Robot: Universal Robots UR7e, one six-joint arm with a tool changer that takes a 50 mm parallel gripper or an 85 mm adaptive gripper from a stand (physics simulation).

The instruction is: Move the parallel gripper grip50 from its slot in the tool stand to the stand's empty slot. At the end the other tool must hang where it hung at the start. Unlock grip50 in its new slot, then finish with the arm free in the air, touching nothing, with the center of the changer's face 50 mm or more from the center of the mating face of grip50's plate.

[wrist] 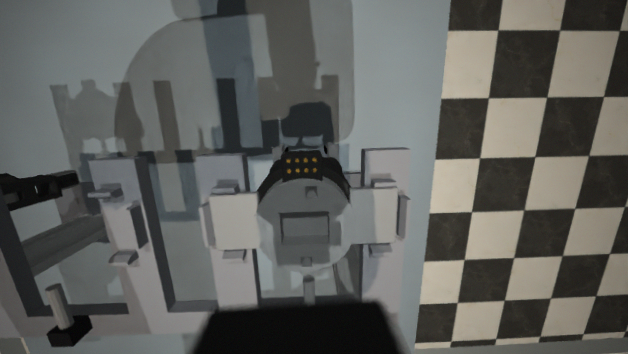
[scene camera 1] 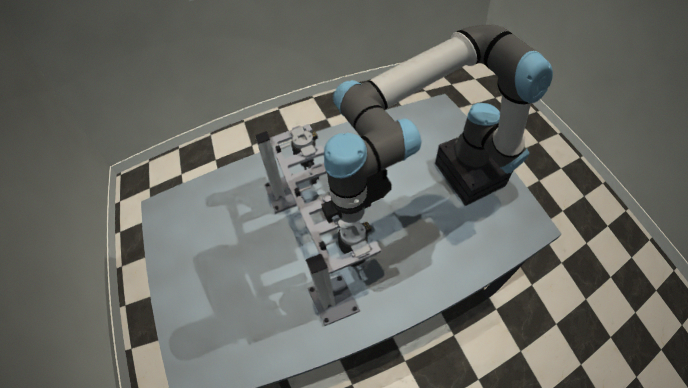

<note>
In view: a tool [scene camera 1: 303, 141] and a tool stand [wrist: 119, 207].
</note>
